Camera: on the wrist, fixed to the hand. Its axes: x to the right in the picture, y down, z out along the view.
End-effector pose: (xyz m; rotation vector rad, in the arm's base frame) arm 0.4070 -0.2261 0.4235 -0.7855 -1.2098 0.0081
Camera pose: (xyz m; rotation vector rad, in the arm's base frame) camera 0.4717 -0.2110 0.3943 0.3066 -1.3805 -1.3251
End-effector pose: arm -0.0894 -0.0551 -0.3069 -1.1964 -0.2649 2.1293
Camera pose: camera -0.0752 -0.0973 -0.3642 -0.6719 -0.8140 0.6377
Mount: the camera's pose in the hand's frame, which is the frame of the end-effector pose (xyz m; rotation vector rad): 0.0069 0.0525 -0.0496 -0.0285 0.1664 -1.5779
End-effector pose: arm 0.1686 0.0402 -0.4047 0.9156 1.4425 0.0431
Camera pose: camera 0.1534 0.1044 -0.3744 -0.4428 1.9491 -1.0313
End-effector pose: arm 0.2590 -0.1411 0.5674 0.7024 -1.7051 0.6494
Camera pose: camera 0.2508 -0.0705 0.5818 1.5790 -0.5868 -0.4326
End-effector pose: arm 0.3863 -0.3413 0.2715 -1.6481 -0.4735 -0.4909
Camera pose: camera 0.4193 -0.3969 0.2386 -0.9313 -1.6097 -1.7343
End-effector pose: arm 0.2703 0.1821 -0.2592 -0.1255 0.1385 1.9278
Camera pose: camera 0.2198 0.1622 -0.3073 -0.2981 0.0713 0.3439
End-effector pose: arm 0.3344 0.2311 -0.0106 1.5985 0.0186 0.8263
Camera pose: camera 0.2913 0.2650 0.0369 0.9968 1.2046 -0.3038
